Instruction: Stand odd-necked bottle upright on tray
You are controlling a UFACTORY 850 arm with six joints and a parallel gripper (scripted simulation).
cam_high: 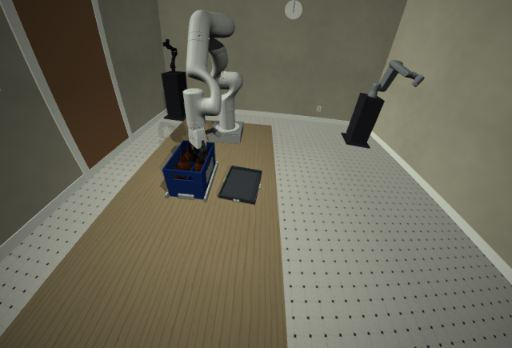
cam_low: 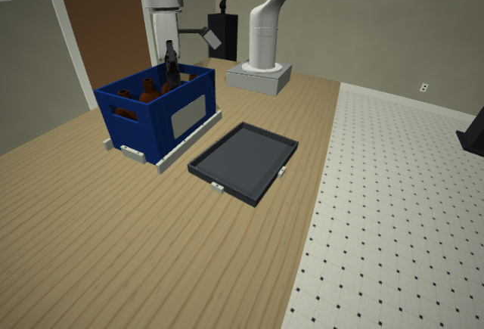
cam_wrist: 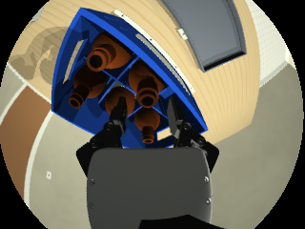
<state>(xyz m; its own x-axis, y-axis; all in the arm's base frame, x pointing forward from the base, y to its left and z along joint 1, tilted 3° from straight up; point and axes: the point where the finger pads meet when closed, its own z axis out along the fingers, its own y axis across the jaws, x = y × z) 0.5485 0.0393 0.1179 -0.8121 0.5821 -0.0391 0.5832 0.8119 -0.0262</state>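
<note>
My gripper is now 100 mm above the bottle. From my hand the other things lie so: dark grey tray: 30 mm behind, 220 mm to the left, 170 mm below; blue crate: 10 mm ahead, 40 mm to the right, 100 mm below.
</note>
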